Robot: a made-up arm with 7 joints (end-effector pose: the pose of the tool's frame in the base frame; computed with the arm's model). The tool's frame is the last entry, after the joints.
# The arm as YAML. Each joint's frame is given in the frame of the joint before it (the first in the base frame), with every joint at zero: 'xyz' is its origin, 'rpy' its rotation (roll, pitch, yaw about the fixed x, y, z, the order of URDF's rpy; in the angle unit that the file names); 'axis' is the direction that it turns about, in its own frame. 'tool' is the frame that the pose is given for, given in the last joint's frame.
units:
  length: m
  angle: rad
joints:
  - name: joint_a
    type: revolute
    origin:
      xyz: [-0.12, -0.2, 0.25]
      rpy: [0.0, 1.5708, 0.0]
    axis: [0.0, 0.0, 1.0]
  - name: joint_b
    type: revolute
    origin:
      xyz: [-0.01, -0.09, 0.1]
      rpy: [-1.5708, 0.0, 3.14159]
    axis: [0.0, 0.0, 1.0]
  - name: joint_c
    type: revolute
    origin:
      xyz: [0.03, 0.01, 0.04]
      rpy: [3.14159, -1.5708, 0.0]
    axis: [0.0, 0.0, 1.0]
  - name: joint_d
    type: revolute
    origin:
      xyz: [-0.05, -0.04, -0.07]
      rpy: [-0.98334, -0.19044, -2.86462]
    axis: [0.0, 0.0, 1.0]
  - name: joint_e
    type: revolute
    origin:
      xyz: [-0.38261, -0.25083, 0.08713]
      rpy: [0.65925, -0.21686, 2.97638]
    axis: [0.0, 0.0, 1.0]
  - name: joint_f
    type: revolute
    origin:
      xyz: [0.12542, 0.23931, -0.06]
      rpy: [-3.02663, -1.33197, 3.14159]
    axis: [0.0, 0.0, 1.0]
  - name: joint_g
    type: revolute
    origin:
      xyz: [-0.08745, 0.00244, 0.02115]
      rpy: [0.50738, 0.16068, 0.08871]
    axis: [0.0, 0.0, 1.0]
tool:
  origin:
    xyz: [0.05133, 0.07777, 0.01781]
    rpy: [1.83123, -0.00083, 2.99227]
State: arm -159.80 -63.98 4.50 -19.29 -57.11 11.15 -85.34
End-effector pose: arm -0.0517 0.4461 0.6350 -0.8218 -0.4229 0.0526 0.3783
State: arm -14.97 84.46 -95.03 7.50 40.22 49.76 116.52
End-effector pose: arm -0.3903 -0.6995 0.0488 0.6165 0.6989 -0.1042 0.3472
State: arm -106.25 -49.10 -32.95 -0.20 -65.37 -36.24 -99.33
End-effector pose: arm -0.0646 0.1318 0.9274 -0.7265 -0.5755 0.3501 0.1354
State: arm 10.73 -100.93 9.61 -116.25 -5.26 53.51 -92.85
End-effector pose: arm -0.3901 -0.6621 0.7872 -0.0242 0.4639 -0.7707 0.4362
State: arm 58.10 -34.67 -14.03 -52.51 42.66 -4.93 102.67
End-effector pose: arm -0.0512 -0.5610 -0.4368 0.0521 0.9915 0.0522 0.1068
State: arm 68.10 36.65 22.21 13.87 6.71 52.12 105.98
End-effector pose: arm 0.1302 -0.8329 0.1693 0.0758 0.7601 0.1456 0.6287
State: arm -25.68 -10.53 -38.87 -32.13 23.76 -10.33 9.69
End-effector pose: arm -0.2190 -0.7042 0.7557 -0.2712 0.1064 -0.5087 0.8102
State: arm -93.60 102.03 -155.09 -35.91 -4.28 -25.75 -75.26
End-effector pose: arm 0.0811 -0.5119 -0.1904 0.1332 -0.7724 -0.6101 0.1159
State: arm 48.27 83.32 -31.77 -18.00 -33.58 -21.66 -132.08
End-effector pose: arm -0.0093 -0.5715 -0.4660 0.2820 0.6186 0.6756 0.2853
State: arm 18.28 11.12 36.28 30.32 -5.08 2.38 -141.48
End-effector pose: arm 0.2913 -0.5242 0.7427 -0.2340 0.8746 -0.4198 0.0643
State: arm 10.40 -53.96 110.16 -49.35 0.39 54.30 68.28
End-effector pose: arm 0.1296 0.0458 -0.2774 0.3473 -0.6602 -0.6341 0.2038
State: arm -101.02 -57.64 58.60 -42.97 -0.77 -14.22 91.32
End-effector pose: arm 0.2990 -0.7208 0.7578 -0.1830 0.7192 -0.6641 0.0903
